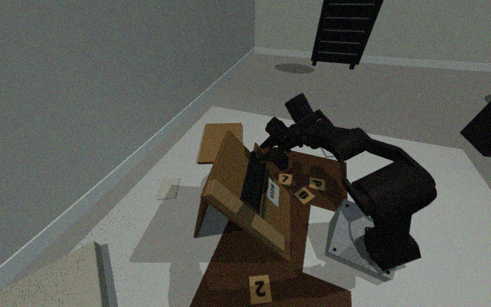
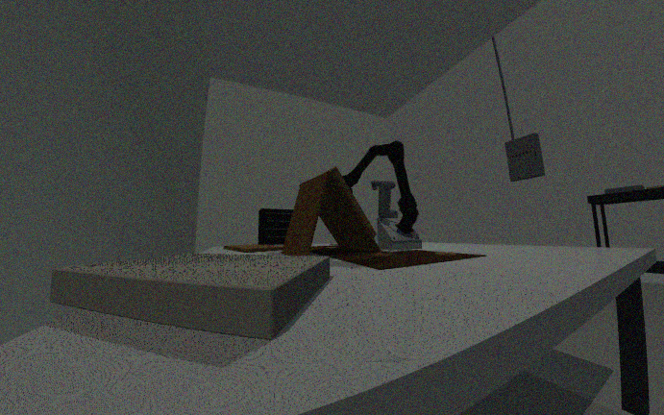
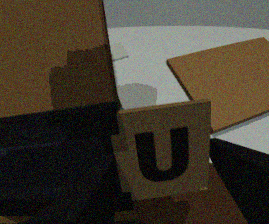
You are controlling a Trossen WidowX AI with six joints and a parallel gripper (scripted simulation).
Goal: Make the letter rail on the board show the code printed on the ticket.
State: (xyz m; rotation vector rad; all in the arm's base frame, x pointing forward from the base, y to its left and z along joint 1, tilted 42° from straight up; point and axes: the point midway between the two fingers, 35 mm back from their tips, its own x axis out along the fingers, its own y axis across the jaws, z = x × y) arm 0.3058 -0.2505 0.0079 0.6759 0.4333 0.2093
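Now: the white ticket 8 cm to the left of my gripper tip, 8 cm below it and 6 cm behind it. Round my gripper tip: brown mat 18 cm below, 16 cm to the left, 16 cm behind; then flat tan panel 23 cm to the right, 22 cm ahead, 17 cm below.
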